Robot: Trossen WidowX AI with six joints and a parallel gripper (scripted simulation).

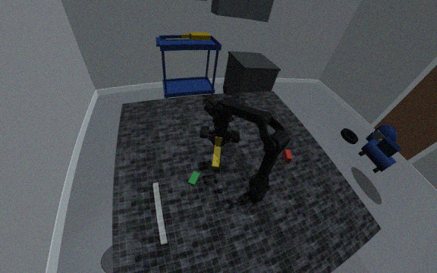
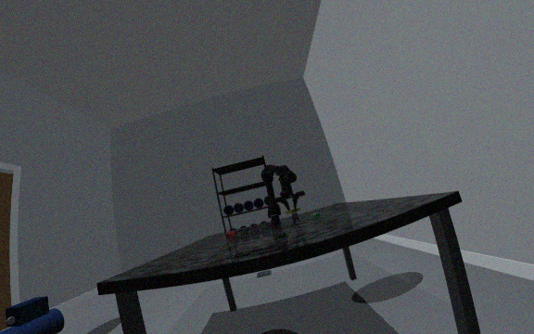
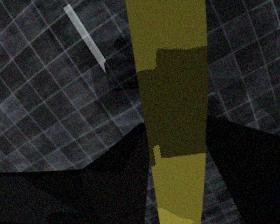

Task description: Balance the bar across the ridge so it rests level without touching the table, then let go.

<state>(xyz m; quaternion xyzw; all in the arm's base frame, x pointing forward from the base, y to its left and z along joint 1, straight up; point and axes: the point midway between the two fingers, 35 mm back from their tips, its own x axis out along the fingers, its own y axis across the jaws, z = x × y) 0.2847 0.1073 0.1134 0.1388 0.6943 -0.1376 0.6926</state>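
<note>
Right now the yellow bar is 20 mm behind my gripper tip and 10 mm to the left of it. Also, from my gripper tip: green block 150 mm to the left, 120 mm behind, 70 mm below; red block 420 mm to the right, 120 mm behind, 60 mm below.
</note>
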